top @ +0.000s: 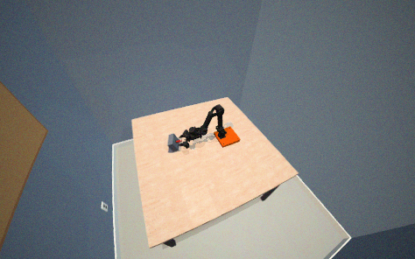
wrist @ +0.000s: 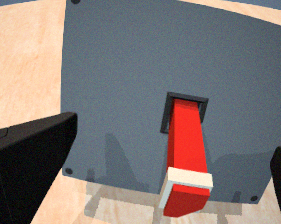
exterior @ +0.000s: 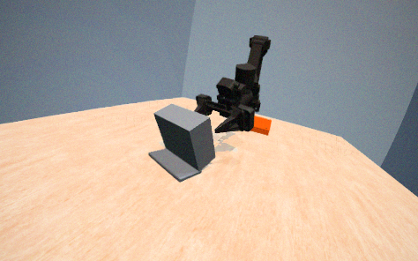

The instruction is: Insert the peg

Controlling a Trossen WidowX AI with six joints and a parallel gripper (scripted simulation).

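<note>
Right now my gripper tip is 1 cm past the red peg. From my gripper tip the other things lie so: thin grey foot plate 8 cm below, 7 cm ahead, 3 cm to the right; grey sloped panel 5 cm ahead, 2 cm to the right, 2 cm below.
</note>
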